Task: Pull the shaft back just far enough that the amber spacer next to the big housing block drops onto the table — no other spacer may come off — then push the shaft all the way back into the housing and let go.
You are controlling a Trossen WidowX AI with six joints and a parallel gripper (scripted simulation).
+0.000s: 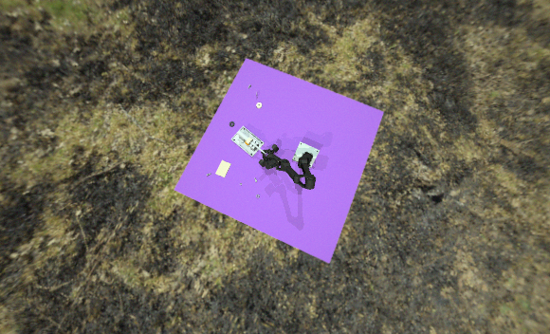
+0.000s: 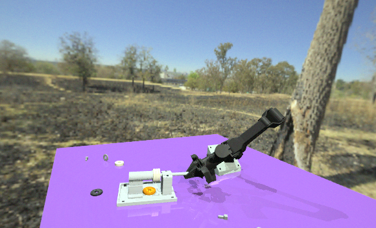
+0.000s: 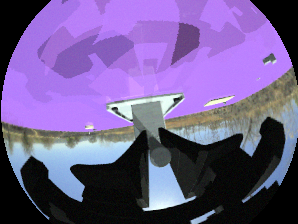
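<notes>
The steel shaft is 5 cm ahead of my gripper tip, 2 cm above it and 1 cm to the right of it. From my gripper tip the other things lie so: black ring 35 cm ahead, 8 cm to the right, 6 cm below; amber spacer 15 cm ahead, 5 cm below, 2 cm to the right; pale yellow card 27 cm to the left, 20 cm ahead, 6 cm below.
</notes>
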